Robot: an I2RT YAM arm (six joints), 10 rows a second.
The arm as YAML. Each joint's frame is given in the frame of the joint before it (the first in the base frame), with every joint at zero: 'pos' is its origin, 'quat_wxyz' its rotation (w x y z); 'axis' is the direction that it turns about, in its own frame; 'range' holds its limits. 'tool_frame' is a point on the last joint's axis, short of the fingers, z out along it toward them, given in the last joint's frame.
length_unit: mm
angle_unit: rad
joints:
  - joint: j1
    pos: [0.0, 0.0, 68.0]
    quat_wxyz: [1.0, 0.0, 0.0, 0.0]
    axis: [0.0, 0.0, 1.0]
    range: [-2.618, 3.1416]
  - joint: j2
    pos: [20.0, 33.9, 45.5]
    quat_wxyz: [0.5, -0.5, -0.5, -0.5]
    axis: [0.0, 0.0, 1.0]
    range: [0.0, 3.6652]
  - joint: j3
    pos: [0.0, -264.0, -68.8]
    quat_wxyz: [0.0, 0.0, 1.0, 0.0]
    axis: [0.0, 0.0, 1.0]
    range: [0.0, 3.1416]
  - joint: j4
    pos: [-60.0, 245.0, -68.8]
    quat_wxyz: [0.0, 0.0, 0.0, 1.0]
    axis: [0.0, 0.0, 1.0]
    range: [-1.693, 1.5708]
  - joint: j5
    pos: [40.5, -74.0, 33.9]
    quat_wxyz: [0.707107, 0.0, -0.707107, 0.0]
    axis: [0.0, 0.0, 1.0]
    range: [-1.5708, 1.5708]
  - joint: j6
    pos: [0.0, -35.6, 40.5]
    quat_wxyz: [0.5, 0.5, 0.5, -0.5]
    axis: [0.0, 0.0, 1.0]
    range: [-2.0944, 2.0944]
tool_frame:
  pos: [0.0, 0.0, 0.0]
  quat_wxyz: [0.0, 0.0, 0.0, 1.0]
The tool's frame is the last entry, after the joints.
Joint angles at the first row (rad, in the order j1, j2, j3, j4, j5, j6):
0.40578 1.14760 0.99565 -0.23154 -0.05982 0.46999
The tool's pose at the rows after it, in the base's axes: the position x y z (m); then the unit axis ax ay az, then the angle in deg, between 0 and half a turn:
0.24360 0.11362 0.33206 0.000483 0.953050 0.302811 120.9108
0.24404 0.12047 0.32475 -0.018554 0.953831 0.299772 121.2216
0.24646 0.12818 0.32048 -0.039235 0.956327 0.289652 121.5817
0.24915 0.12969 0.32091 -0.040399 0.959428 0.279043 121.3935
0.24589 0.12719 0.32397 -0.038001 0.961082 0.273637 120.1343
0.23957 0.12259 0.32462 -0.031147 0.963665 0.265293 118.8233
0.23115 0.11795 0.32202 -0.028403 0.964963 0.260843 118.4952
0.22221 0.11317 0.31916 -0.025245 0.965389 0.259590 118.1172
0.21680 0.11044 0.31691 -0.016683 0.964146 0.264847 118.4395
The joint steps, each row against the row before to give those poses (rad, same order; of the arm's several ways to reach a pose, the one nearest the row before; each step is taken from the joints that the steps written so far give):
0.02313 0.01667 -0.00327 0.01848 0.00304 -0.00180
0.02277 0.01336 -0.01809 0.02397 0.00422 -0.02027
0.02265 0.02500 0.00436 0.00569 0.01153 -0.02862
0.00252 0.01366 0.01312 -0.00644 0.01666 -0.01071
-0.00027 -0.01862 -0.00520 0.00078 0.01831 -0.00703
-0.00098 -0.03341 -0.02263 0.00188 0.02591 -0.00392
0.00049 -0.03987 -0.03340 -0.00526 0.01119 -0.00128
0.00050 -0.04342 -0.03616 -0.00258 0.00775 0.00171
0.00013 -0.02583 -0.02148 -0.00493 -0.00071 0.01831

